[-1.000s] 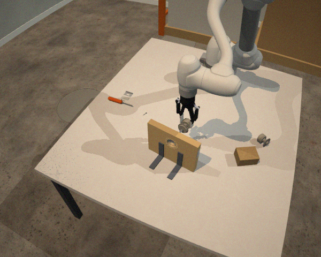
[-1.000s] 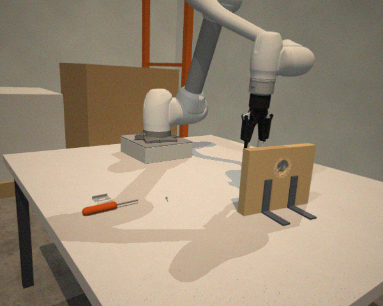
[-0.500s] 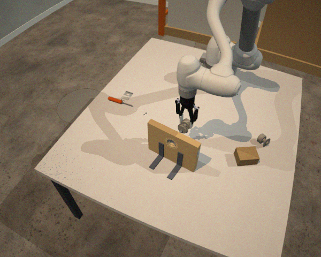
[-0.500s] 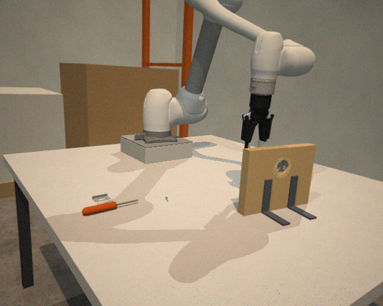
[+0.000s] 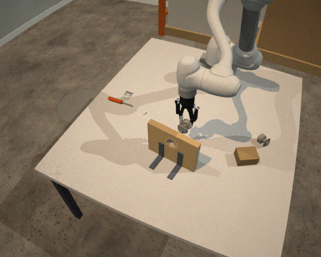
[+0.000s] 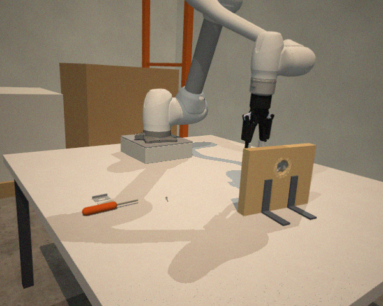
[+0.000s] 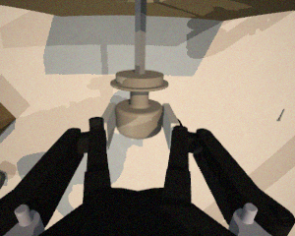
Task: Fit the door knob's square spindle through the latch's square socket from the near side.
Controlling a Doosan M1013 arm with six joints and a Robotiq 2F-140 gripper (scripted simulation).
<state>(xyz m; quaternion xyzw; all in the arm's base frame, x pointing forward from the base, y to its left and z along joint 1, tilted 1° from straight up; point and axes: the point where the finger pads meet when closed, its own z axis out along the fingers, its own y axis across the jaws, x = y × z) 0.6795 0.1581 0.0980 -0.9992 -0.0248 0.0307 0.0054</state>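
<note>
My hand is 140 mm short of the latch socket, 30 mm above it and 10 mm to the right of it. Round my hand: door knob (30 mm below, 30 mm ahead); tiny screw (330 mm to the right, 180 mm below, 50 mm behind); wooden panel (140 mm ahead, 50 mm below, 10 mm to the left).
</note>
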